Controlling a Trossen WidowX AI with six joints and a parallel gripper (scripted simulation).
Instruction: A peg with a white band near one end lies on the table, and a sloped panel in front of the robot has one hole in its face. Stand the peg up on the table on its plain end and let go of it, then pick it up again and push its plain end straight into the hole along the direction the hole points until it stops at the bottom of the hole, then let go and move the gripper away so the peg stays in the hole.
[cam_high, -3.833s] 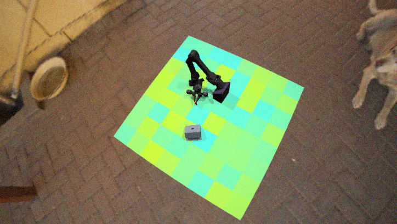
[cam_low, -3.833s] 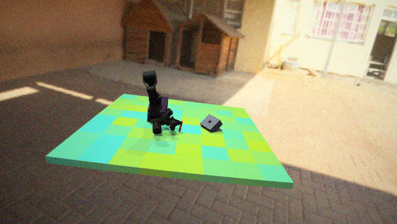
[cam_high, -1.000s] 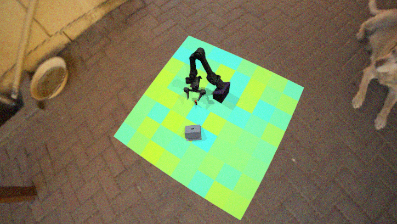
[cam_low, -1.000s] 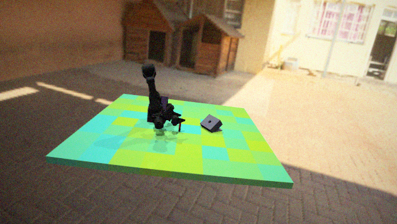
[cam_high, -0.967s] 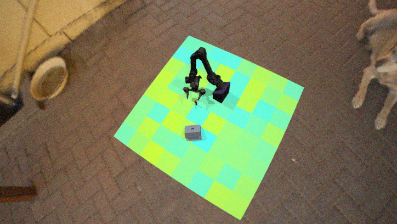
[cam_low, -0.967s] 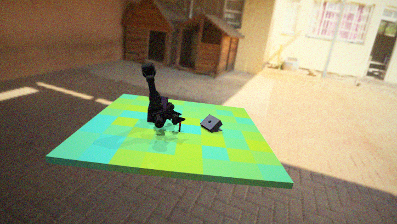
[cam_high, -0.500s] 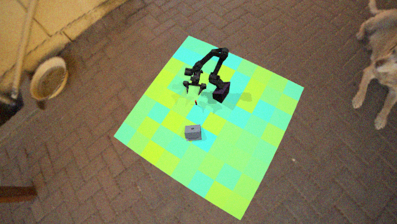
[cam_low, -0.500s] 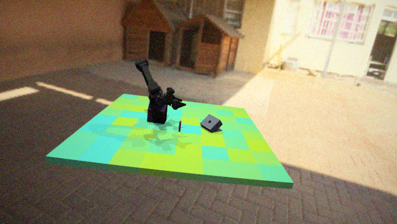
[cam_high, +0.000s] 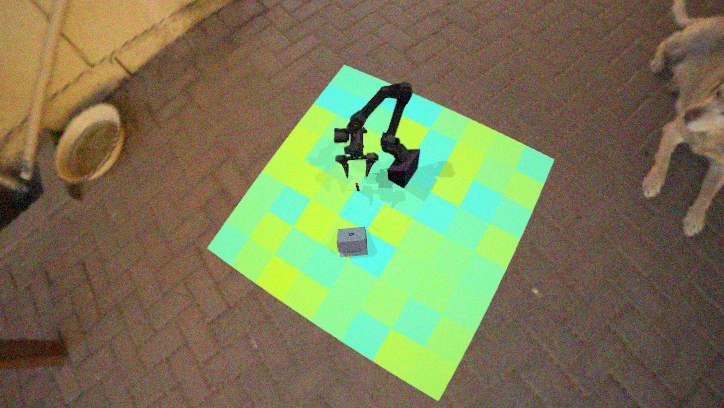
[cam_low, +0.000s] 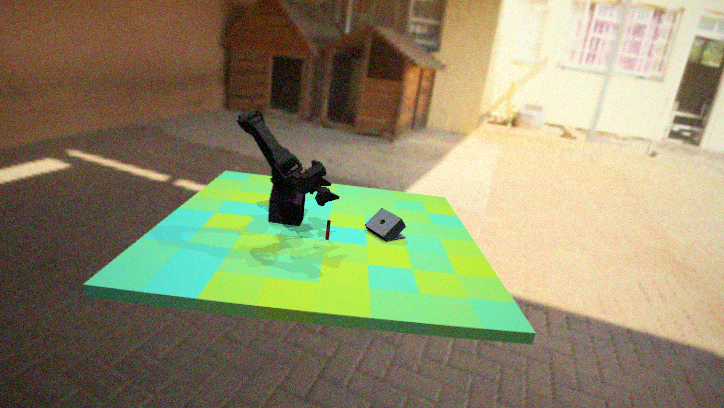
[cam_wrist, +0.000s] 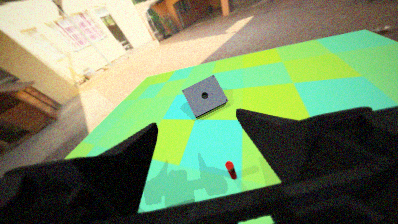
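The red peg is 14 cm below my gripper tip, 2 cm to the right of it and 1 cm behind it. The rest, counted from my gripper tip: grey sloped panel 23 cm ahead, 16 cm below, 9 cm to the left.
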